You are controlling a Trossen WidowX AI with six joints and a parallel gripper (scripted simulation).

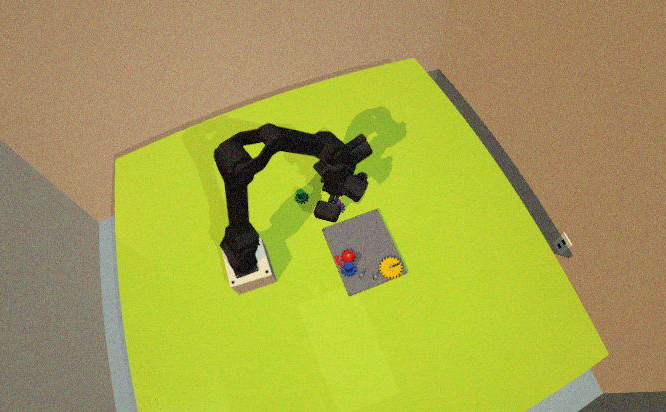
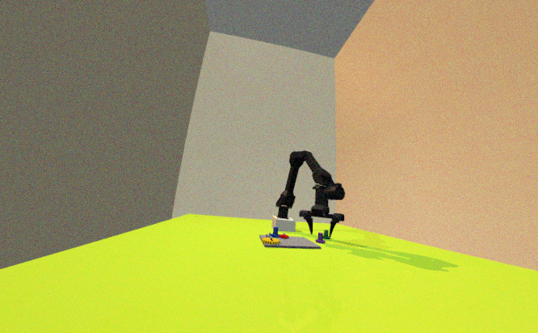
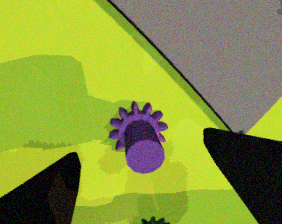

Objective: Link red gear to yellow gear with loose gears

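Right now my gripper tip is 190 mm to the left of the blue gear and 50 mm past it. From my gripper tip the other things lie so: purple gear (10 mm below); green gear (80 mm to the left, 80 mm behind, 10 mm below); red gear (150 mm to the right, 40 mm behind, 10 mm below).
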